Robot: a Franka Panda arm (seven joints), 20 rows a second.
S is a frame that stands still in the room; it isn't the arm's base.
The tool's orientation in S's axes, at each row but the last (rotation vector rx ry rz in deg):
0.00 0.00 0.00
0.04 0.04 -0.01
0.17 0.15 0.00
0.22 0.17 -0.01
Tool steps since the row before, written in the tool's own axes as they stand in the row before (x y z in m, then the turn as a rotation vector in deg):
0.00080 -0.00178 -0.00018 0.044 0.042 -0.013
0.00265 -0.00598 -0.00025 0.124 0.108 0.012
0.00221 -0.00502 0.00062 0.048 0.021 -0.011
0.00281 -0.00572 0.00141 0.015 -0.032 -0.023
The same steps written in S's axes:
0.00080 -0.00178 -0.00018 0.044 0.042 -0.013
0.00265 -0.00598 -0.00026 0.124 0.108 0.012
0.00221 -0.00502 0.00060 0.048 0.021 -0.011
0.00281 -0.00573 0.00138 0.015 -0.032 -0.023

